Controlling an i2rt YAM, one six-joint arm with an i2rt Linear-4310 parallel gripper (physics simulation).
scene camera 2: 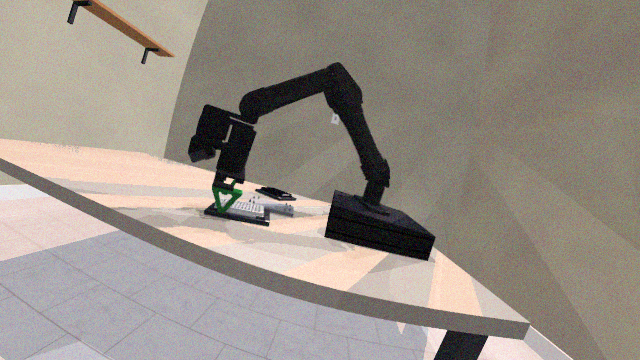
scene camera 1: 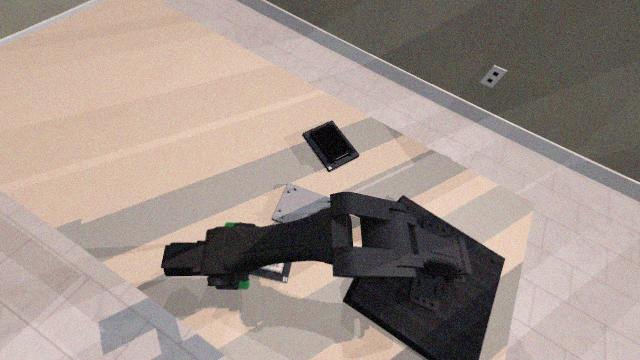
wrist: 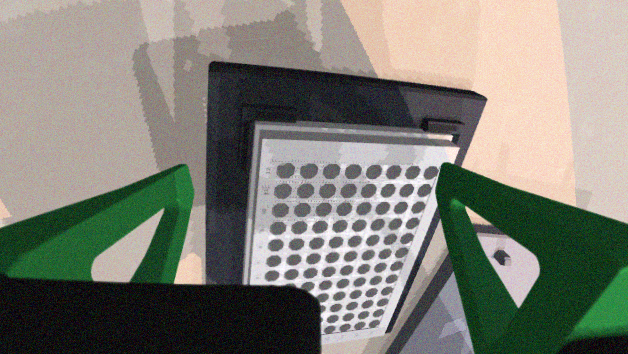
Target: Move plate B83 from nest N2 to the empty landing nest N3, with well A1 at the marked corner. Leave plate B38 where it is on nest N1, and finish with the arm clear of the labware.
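Note:
A white 96-well plate (scene camera 1: 272,267) (scene camera 2: 251,207) (wrist: 327,227) lies in a dark nest (scene camera 2: 235,218) (wrist: 320,92). The pale grey nest (scene camera 1: 296,203) (scene camera 2: 283,209) (wrist: 437,312) with small pegs stands beside it and shows no plate. A black plate (scene camera 1: 331,141) sits on another dark nest (scene camera 1: 342,164) farther back. No plate or nest names are readable. My gripper (scene camera 2: 223,209) (wrist: 314,177) is open, pointing down low over the white plate. In the wrist view the left finger is outside the plate's left side and the right fingertip overlaps its right edge. The contact is unclear.
The black arm base (scene camera 1: 440,310) (scene camera 2: 380,225) stands on the table near the nests. The arm (scene camera 1: 295,240) (scene camera 2: 295,92) reaches over the grey nest and partly hides it in scene camera 1. The table's edge (scene camera 2: 280,280) runs in front. A wall shelf (scene camera 2: 125,27) is far away.

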